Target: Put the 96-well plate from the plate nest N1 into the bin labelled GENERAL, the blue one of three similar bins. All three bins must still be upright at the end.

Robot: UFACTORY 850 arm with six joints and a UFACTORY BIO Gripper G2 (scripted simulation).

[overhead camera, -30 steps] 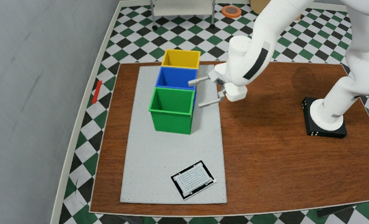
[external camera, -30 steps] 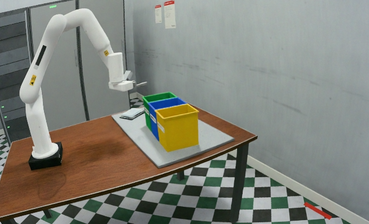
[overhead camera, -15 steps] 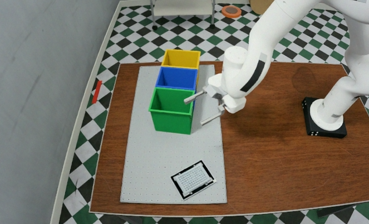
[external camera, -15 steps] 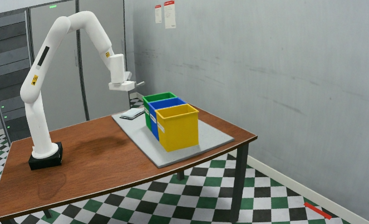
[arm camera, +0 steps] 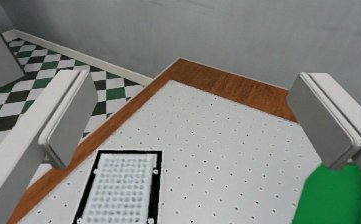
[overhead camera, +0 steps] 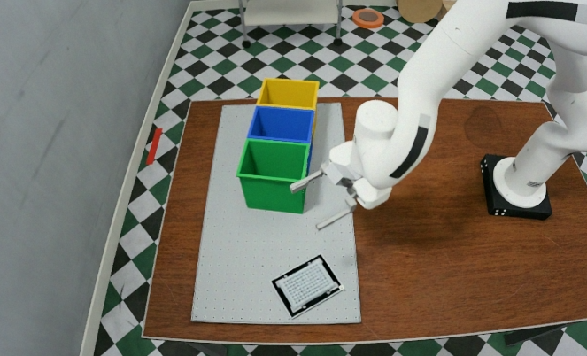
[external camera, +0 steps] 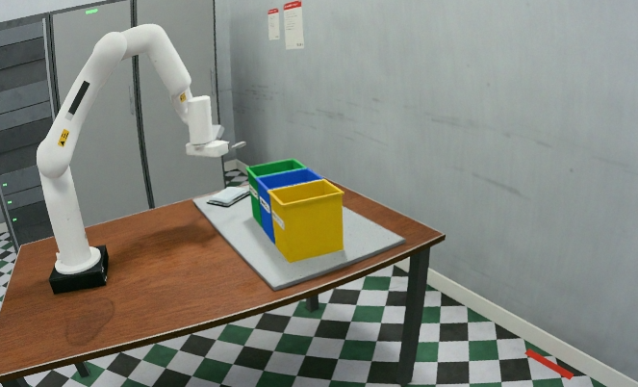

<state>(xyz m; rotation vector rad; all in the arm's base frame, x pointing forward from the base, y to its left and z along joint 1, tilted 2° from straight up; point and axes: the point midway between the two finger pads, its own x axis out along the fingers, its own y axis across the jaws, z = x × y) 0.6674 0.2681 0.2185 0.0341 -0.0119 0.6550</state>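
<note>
My gripper is now 110 mm to the right of the white 96-well plate and 230 mm above it. Round my hand: blue bin: 120 mm ahead, 300 mm to the right, 160 mm below; then black plate nest: 110 mm to the left, 240 mm below; then green bin: 120 mm ahead, 170 mm to the right, 160 mm below.
</note>
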